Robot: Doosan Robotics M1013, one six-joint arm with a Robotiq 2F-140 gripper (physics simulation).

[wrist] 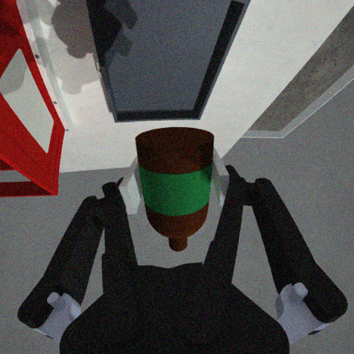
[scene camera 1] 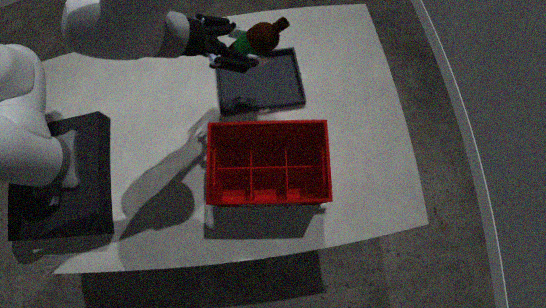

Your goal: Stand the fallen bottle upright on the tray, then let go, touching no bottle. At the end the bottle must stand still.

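Places are measured from the arm's base along level axes (x left, y ahead, z down), in centimetres.
Pixels of known places: arm's base, origin of its link: [scene camera 1: 55, 164].
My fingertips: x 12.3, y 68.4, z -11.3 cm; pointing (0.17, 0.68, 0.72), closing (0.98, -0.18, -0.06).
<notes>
For each thing: its top centre in the pictures, then the offset to it from my fingertips. "pt": a spot on its surface instead. Level surfaces: height alone.
- dark tray, a spot on its surface: [scene camera 1: 275, 82] pt dx -1.5, dy +4.2, dz +17.8 cm
- red crate with compartments, centre of its top: [scene camera 1: 268, 161] dx -28.2, dy -4.0, dz +0.8 cm
- pale table, height of its surface: dz +18.3 cm
The brown bottle with a green label [scene camera 1: 263, 38] [wrist: 175, 192] is held in the air near the back edge of the dark tray [scene camera 1: 275, 82] [wrist: 160, 65]. Its neck points to the upper right in the scene view. In the wrist view its base faces the tray and its neck points away; it looks near upright, but the exact tilt is hard to tell. My gripper [scene camera 1: 245, 45] [wrist: 175, 162] is shut on the bottle around the label, one finger on each side. The bottle and the tray are apart in the wrist view. No other bottle can be made out on the tray.
A red crate with compartments [scene camera 1: 267, 202] [wrist: 37, 100] stands just in front of the tray in the scene view and at the left in the wrist view. The dark robot base block [scene camera 1: 92, 165] is at the left. Arm shadows fall on the pale table [scene camera 1: 370, 150].
</notes>
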